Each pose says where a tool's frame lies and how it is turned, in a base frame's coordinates. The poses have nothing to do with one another.
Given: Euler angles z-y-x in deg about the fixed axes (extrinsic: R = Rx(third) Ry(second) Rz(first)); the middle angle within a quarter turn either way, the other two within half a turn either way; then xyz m.
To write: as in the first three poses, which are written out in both.
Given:
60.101, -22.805, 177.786, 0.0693, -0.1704, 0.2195
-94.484, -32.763, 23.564, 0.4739, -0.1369, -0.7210
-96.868, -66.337, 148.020, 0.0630, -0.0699, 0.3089
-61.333, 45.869, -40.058, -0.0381, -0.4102, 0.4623
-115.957, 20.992, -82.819, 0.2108, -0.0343, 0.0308
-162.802, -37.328, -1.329, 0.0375, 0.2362, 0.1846
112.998, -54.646, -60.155, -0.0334, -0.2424, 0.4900
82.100, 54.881, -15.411, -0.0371, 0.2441, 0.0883
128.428, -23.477, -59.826, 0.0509, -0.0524, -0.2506
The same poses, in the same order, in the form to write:
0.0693, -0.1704, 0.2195, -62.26, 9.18, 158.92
0.4739, -0.1369, -0.7210, -94.19, 25.93, 31.01
0.0630, -0.0699, 0.3089, 93.05, 25.65, -112.19
-0.0381, -0.4102, 0.4623, -69.50, -17.53, -56.02
0.2108, -0.0343, 0.0308, 173.97, -65.74, 73.50
0.0375, 0.2362, 0.1846, -157.86, 34.91, 14.22
-0.0334, -0.2424, 0.4900, 141.21, 73.14, -6.88
-0.0371, 0.2441, 0.0883, 85.11, 21.81, 53.32
0.0509, -0.0524, -0.2506, 162.50, 53.29, 39.53

